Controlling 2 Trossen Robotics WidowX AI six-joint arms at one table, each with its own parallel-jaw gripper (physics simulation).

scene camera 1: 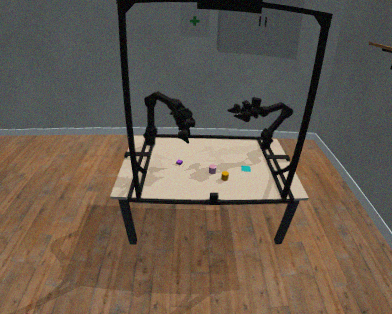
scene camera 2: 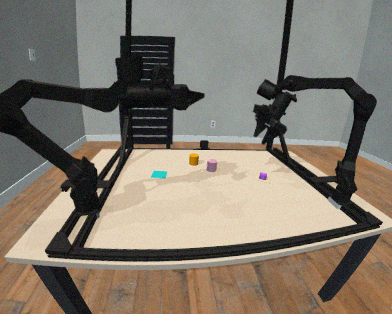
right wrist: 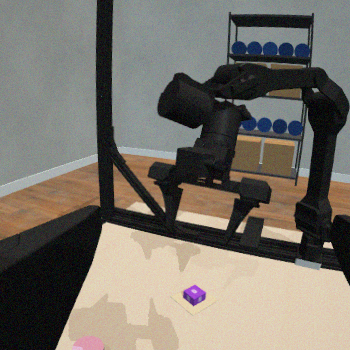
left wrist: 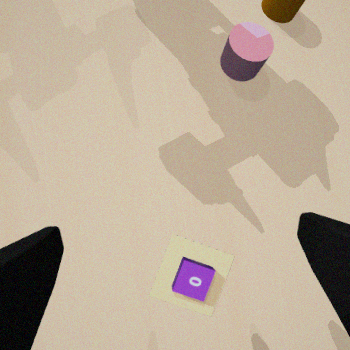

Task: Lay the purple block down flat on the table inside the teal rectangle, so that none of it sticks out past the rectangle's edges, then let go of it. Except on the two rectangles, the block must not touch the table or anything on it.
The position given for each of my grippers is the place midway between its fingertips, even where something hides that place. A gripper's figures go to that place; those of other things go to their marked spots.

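My right gripper [scene camera 2: 196,94] is 0.56 m from the lens. My left gripper [scene camera 2: 258,140] is 0.75 m from the lens, so my right gripper is nearer to the lens than my left gripper.
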